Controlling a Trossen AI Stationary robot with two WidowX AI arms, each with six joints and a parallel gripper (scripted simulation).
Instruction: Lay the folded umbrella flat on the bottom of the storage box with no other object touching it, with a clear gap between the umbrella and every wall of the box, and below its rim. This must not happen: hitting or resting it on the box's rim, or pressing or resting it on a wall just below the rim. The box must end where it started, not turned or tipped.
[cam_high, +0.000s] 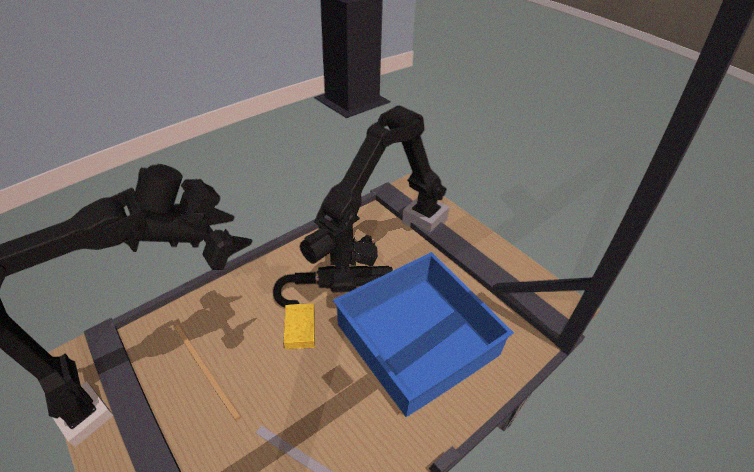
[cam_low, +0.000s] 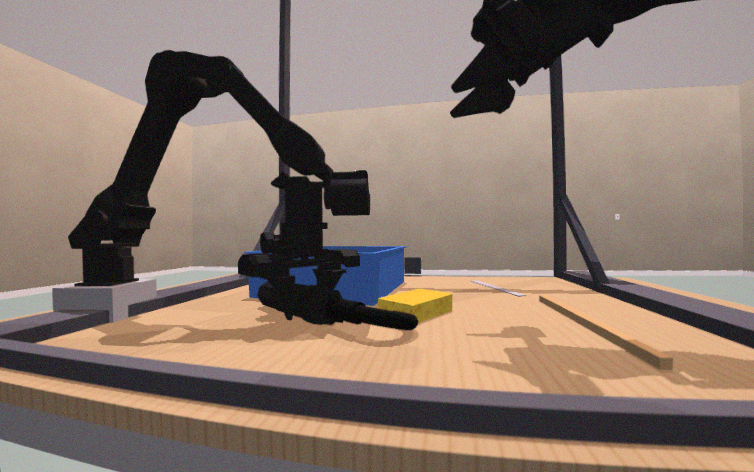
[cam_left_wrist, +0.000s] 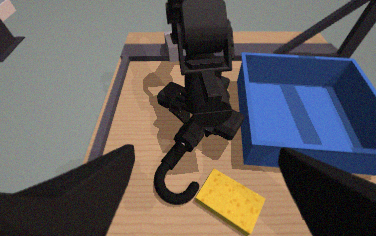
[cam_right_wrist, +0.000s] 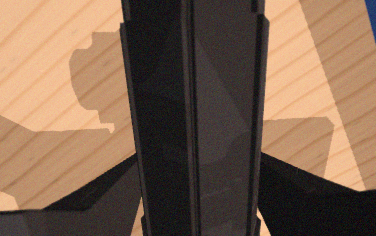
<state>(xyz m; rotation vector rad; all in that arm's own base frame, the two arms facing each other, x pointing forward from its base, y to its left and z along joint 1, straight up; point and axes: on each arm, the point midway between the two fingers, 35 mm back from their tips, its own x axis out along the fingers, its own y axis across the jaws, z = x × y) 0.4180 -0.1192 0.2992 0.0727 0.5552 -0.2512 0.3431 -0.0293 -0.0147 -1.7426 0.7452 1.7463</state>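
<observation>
My right gripper is now 26 cm past the blue storage box, 3 cm to the left of it and 1 cm below it. From my right hand the other things lie so: thin wooden stick (41 cm to the left, 3 cm below, 2 cm behind); then black folded umbrella (3 cm to the left, 2 cm below, 1 cm behind); then grey strip (34 cm to the left, 31 cm behind, 4 cm below).
</observation>
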